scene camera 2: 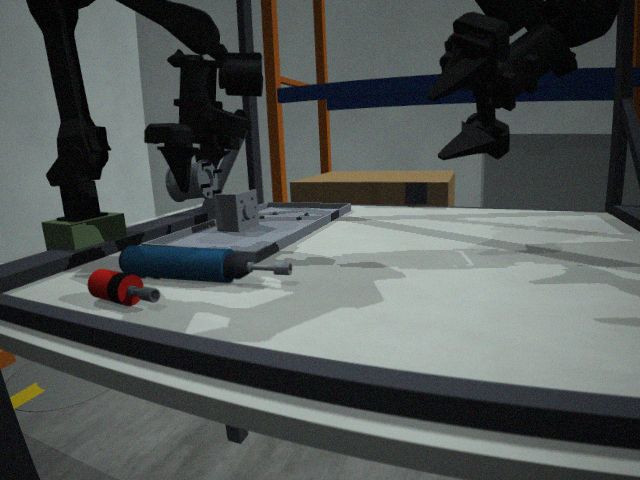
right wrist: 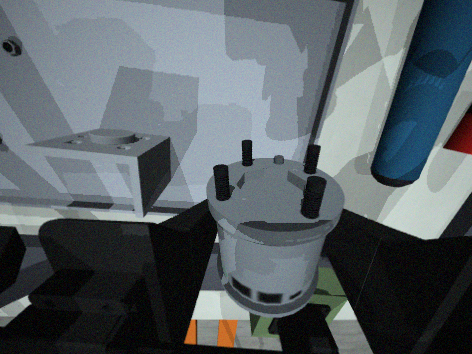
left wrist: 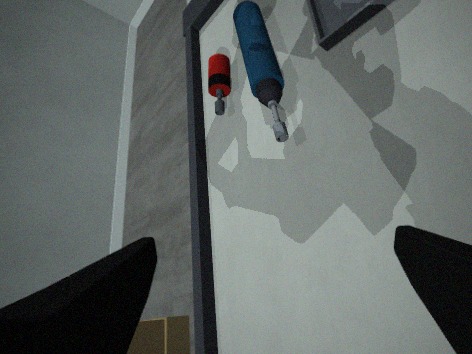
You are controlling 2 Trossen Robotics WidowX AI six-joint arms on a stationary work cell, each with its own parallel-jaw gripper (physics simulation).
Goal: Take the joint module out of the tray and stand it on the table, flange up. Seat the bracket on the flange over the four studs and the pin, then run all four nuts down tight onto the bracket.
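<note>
My right gripper (scene camera 2: 203, 189) (right wrist: 265, 202) is shut on the grey joint module (scene camera 2: 178, 181) (right wrist: 270, 255) and holds it above the tray's left side. The module lies on its side in scene camera 2; its flange, with four black studs and a small pin, faces right. The grey bracket (scene camera 2: 227, 212) (right wrist: 156, 170) stands in the grey tray (scene camera 2: 268, 251) (left wrist: 350, 30) (right wrist: 225, 80). Small nuts (scene camera 2: 306, 214) (right wrist: 12, 46) lie farther back in the tray. My left gripper (scene camera 2: 436, 126) (left wrist: 273, 243) is open and empty, high above the table.
A blue driver (scene camera 2: 175, 262) (left wrist: 257, 50) (right wrist: 430, 95) and a shorter red driver (scene camera 2: 105, 285) (left wrist: 219, 67) (right wrist: 462, 135) lie on the table in front of the tray. A cardboard box (scene camera 2: 361, 191) stands behind the table. A green block (scene camera 2: 82, 235) is at the left arm-side edge.
</note>
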